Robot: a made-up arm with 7 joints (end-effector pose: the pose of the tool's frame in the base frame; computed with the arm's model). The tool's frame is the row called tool.
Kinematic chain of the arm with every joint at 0, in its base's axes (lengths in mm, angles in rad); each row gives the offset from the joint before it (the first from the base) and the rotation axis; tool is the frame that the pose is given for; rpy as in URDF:
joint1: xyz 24 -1 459 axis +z
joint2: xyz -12 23 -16 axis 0 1 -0.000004
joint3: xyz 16 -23 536 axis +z
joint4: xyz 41 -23 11 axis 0 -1 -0.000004
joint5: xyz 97 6 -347 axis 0 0.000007 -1
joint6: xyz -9 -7 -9 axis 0 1 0.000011
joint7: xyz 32 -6 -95 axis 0 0.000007 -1
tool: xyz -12 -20 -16 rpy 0.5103 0.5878 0.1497
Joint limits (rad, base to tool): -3.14..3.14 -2..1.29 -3.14..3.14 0.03..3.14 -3.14..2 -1.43..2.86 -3.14..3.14
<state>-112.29 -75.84 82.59 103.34 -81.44 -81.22 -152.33</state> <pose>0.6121 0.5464 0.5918 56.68 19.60 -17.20</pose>
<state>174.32 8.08 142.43 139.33 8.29 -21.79 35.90</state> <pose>0.0218 -0.1806 1.4338 -168.41 -38.23 -177.32</pose>
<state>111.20 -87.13 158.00 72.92 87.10 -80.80 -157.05</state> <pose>-0.0090 -0.6321 0.1811 -150.78 43.98 -159.40</pose>
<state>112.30 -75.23 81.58 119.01 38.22 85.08 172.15</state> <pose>-0.0624 -0.8338 0.6473 83.64 28.25 91.43</pose>
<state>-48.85 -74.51 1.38 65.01 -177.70 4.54 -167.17</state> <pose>-0.1589 0.1966 1.0455 -158.34 -69.39 143.81</pose>
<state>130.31 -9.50 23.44 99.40 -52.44 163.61 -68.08</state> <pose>-0.1184 0.1359 1.1465 145.32 75.62 -66.72</pose>
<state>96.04 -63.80 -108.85 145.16 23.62 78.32 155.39</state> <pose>0.3830 -0.7910 0.7991 -86.72 39.08 75.35</pose>
